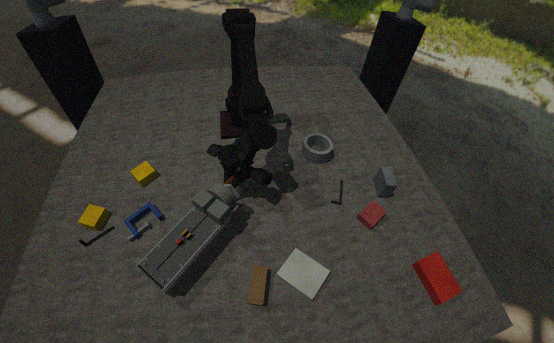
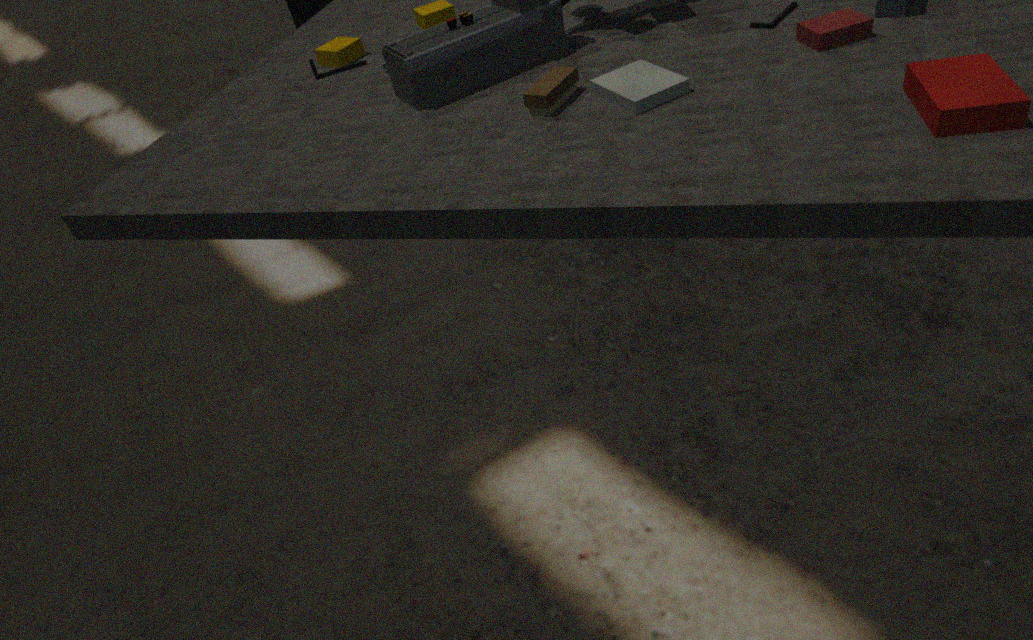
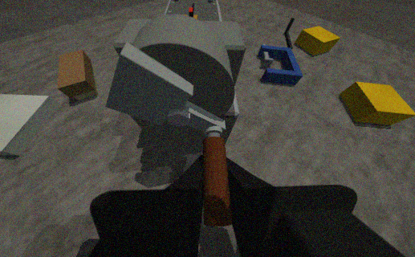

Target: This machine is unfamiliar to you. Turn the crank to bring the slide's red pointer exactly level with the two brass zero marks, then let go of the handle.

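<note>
The brown crank handle lies 3 cm above my gripper tip, 1 cm to the left of it and 1 cm behind it. From my gripper tip the other things lie so: white plate: 23 cm ahead, 18 cm to the left, 3 cm below; red pointer: 16 cm ahead, 10 cm to the right, 4 cm above; brown block: 25 cm ahead, 7 cm to the left, 3 cm below.
</note>
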